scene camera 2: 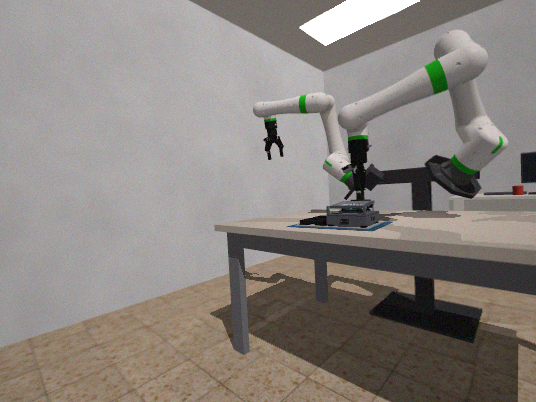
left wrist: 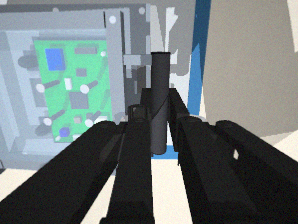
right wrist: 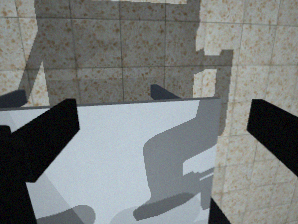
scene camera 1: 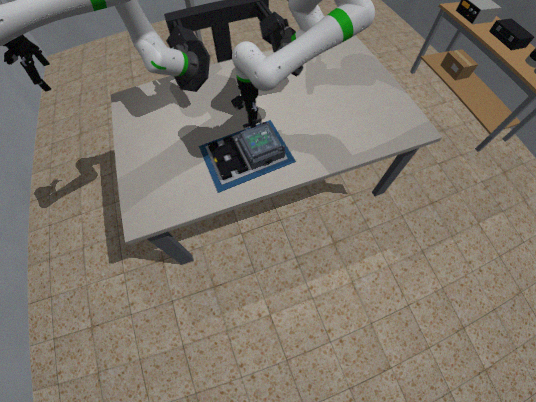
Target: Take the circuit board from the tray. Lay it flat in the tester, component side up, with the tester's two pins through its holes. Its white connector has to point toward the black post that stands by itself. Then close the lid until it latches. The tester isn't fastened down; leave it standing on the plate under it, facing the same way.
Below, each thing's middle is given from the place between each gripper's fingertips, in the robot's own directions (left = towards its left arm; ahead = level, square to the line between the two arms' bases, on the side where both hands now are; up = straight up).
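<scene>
Clear lid (scene camera 1: pixel 259 140): my left hand 20 mm to the right of it, 80 mm short of it, 30 mm above it. Black tray (scene camera 1: pixel 237 160): 150 mm to the right of my left hand, 110 mm ahead, 100 mm below.
From my right hand (scene camera 1: pixel 47 77): black tray 72 cm to the left, 32 cm ahead, 42 cm below; clear lid 89 cm to the left, 29 cm ahead, 35 cm below.
</scene>
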